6 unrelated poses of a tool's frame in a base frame.
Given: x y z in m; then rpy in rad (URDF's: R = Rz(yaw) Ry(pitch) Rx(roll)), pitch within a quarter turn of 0, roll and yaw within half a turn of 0.
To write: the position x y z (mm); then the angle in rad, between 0 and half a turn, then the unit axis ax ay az. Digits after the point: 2 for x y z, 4 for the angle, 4 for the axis.
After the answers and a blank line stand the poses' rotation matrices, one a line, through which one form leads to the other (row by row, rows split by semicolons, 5 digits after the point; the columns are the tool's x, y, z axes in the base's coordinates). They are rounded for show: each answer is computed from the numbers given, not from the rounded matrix.
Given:
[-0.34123, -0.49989, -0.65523, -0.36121, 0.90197, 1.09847]
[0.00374, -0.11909, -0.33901, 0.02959, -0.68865, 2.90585]
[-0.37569, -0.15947, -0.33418, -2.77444, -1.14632, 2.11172]
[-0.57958, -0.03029, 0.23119, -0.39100, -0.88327, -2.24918]
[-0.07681, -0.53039, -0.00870, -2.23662, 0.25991, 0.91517]
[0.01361, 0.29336, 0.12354, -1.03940, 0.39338, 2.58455]
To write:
[-341.23, -499.89, -655.23, 1.5504, -0.5169, 0.4020, 0.7558]
[3.74, -119.09, -339.01, 2.9297, 0.3387, -0.0260, 0.9405]
[-375.69, -159.47, -334.18, 2.0017, -0.3809, -0.9118, -0.1533]
[-579.58, -30.29, 231.19, 2.5158, -0.4772, -0.0237, -0.8785]
[-76.81, -530.39, -8.70, 2.4532, -0.8765, -0.3645, 0.3145]
[13.61, 293.36, 123.54, 2.8592, -0.3000, -0.4259, 0.8536]

0.28210 -0.95919 0.01919; 0.55218 0.17869 0.81435; -0.78455 -0.21914 0.58005
-0.75075 -0.21518 0.62456; 0.18034 -0.97631 -0.11960; 0.63550 0.02284 0.77177
-0.21207 0.63167 -0.74567; 0.35305 0.76101 0.54426; 0.91125 -0.14784 -0.38440
-0.39825 0.53500 0.74510; -0.49411 -0.80949 0.31713; 0.77282 -0.24186 0.58673
0.58918 0.36642 -0.72014; 0.76604 -0.53679 0.35361; -0.25699 -0.76000 -0.59696
-0.78399 0.01260 -0.62065; 0.48830 -0.60483 -0.62908; -0.38331 -0.79625 0.46803

